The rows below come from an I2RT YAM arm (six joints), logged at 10 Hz.
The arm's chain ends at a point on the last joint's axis. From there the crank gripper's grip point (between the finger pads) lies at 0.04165 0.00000 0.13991 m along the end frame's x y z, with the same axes.
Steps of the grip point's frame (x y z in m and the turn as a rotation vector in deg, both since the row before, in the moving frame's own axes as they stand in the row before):
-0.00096 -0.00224 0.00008 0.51 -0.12 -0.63
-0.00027 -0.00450 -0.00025 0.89 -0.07 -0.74
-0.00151 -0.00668 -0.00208 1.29 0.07 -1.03
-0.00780 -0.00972 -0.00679 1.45 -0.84 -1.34
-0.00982 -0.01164 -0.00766 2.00 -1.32 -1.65
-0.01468 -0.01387 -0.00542 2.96 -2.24 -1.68
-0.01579 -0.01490 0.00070 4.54 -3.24 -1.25
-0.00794 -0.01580 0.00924 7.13 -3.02 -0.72
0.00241 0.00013 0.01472 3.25 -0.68 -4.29
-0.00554 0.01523 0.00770 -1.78 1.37 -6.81
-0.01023 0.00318 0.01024 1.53 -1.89 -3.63
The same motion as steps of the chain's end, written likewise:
-0.00066 -0.00054 0.00000 0.51 -0.12 -0.63
-0.00008 -0.00179 -0.00028 0.89 -0.07 -0.74
-0.00165 -0.00278 -0.00199 1.29 0.07 -1.03
-0.00569 -0.00522 -0.00733 1.45 -0.84 -1.34
-0.00650 -0.00559 -0.00848 2.00 -1.32 -1.65
-0.00906 -0.00547 -0.00672 2.96 -2.24 -1.68
-0.00769 -0.00292 -0.00095 4.54 -3.24 -1.25
-0.00042 0.00217 0.00836 7.13 -3.02 -0.72
0.00448 0.01112 0.01455 3.25 -0.68 -4.29
-0.00883 0.01605 0.00872 -1.78 1.37 -6.81
-0.00539 0.00942 0.00903 1.53 -1.89 -3.63

